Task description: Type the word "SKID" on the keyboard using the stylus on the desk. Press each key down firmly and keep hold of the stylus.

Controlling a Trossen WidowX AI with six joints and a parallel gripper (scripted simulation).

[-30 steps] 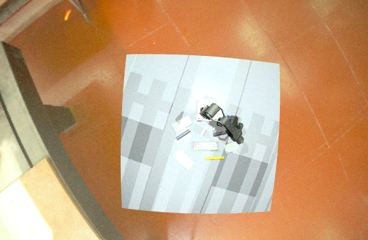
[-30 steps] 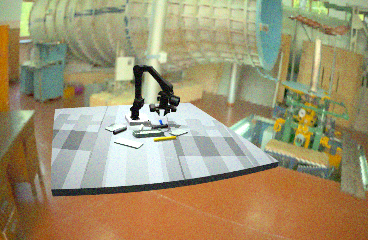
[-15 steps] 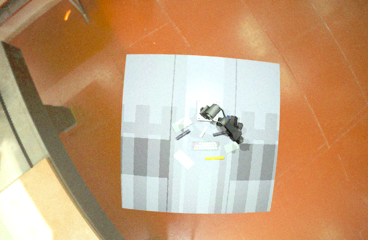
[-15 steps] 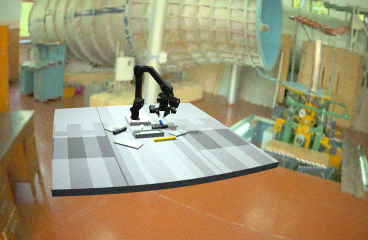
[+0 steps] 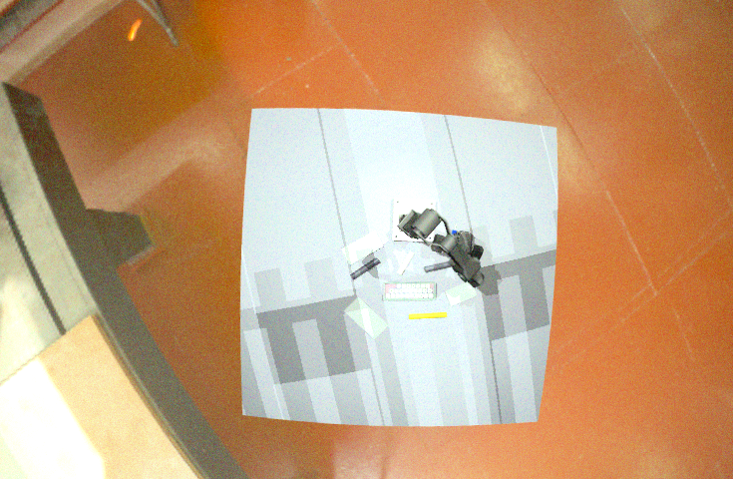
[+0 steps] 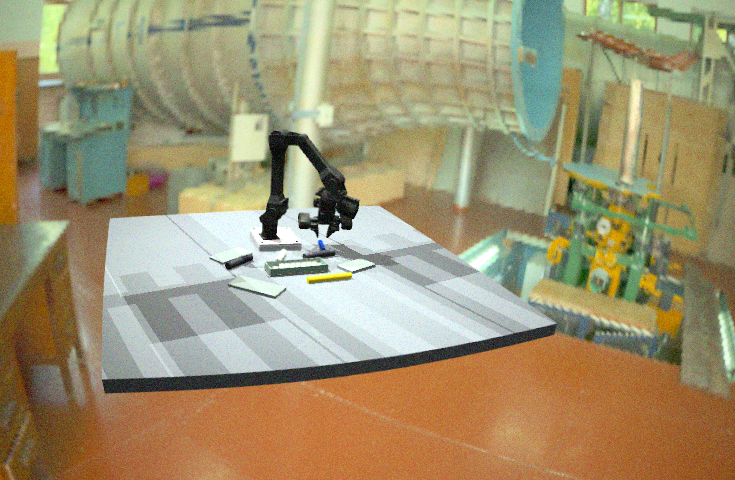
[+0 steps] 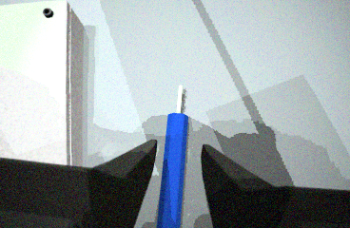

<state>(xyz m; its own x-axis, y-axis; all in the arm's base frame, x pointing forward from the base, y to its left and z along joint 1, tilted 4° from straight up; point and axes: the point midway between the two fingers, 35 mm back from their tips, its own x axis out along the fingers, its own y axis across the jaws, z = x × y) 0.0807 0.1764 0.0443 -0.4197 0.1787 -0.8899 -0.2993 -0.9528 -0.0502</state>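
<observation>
Right now my gripper tip is 20 mm past the blue stylus and 30 mm above it. The rest, counted from my gripper tip: yellow cylinder (300 mm ahead, 110 mm to the right, 30 mm below); white stick (90 mm ahead, 190 mm to the right, 20 mm below); card (220 mm ahead, 20 mm to the left, 30 mm below).
</observation>
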